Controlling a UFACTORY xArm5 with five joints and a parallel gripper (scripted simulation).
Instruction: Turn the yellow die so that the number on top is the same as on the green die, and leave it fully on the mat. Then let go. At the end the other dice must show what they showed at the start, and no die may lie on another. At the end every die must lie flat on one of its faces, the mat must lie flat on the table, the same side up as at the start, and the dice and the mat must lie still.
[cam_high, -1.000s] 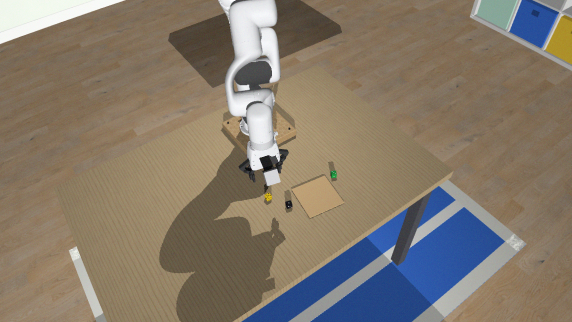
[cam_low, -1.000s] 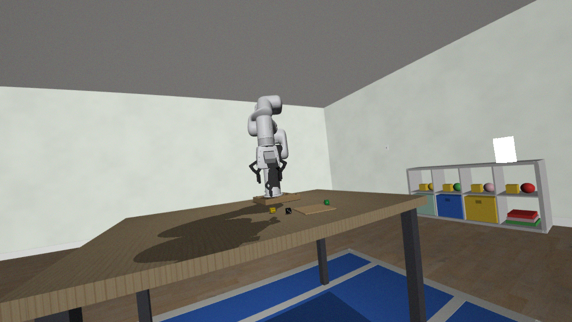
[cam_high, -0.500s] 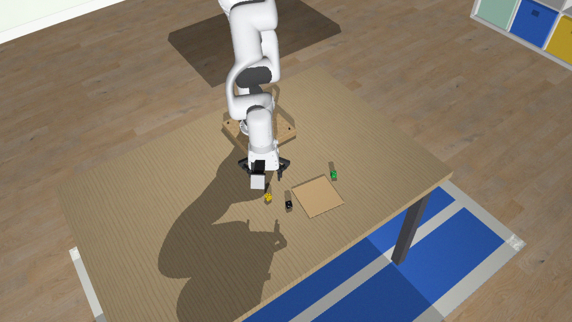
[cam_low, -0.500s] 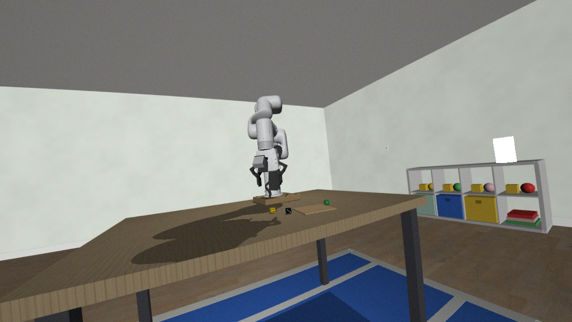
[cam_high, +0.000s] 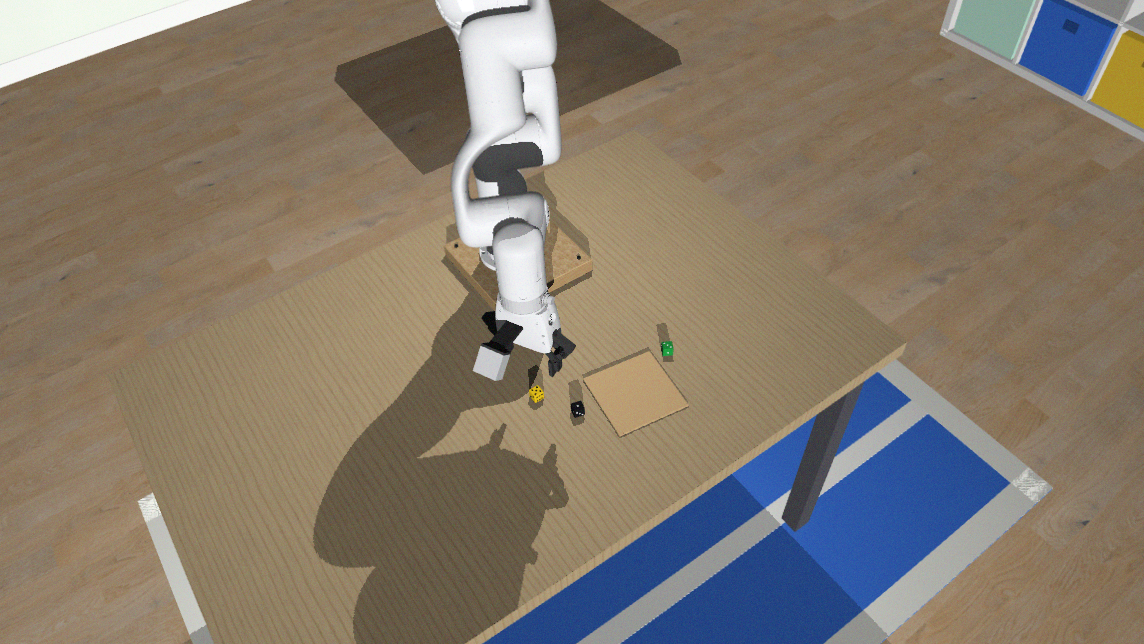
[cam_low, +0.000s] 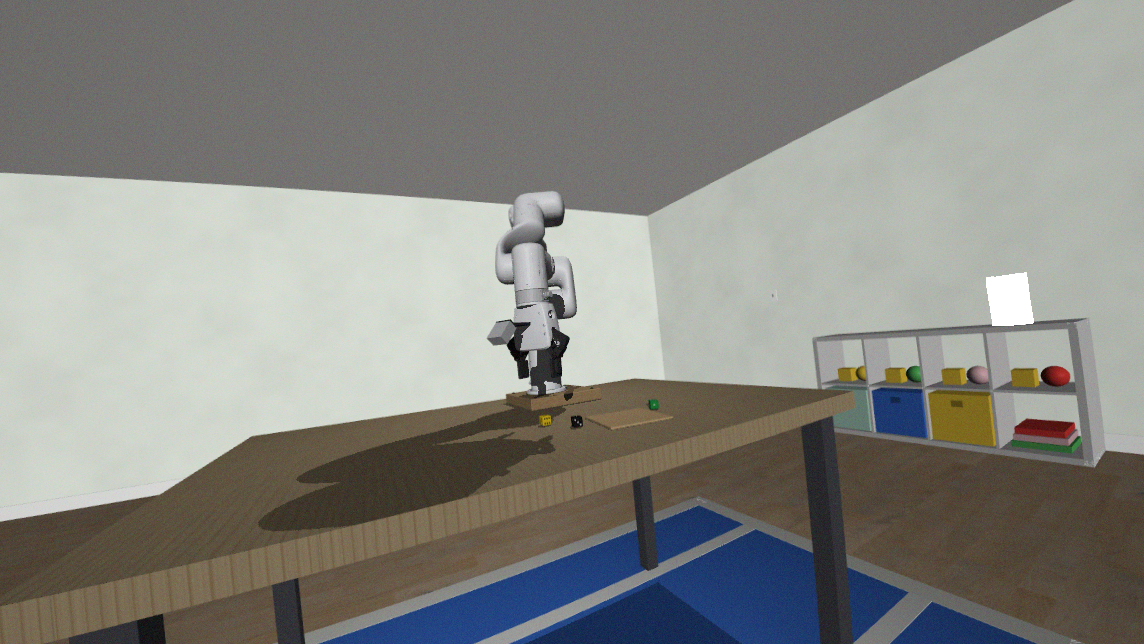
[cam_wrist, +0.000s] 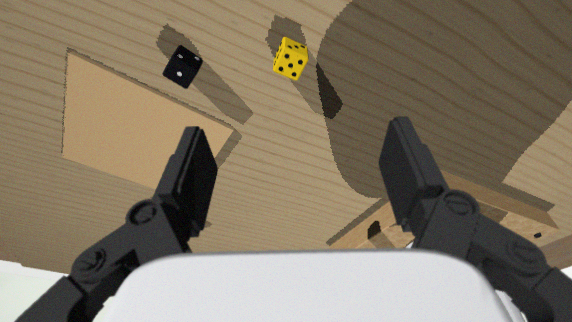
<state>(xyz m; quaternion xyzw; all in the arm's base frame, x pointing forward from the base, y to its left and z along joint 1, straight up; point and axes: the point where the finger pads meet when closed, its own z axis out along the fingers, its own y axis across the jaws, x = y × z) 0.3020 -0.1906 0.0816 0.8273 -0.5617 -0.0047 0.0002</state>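
Right now my hand is 10 cm above the yellow die. Round my hand: tan mat: 12 cm ahead, 14 cm to the left, 11 cm below; green die: 9 cm ahead, 25 cm to the left, 10 cm below; black die: 8 cm ahead, 3 cm to the left, 10 cm below.
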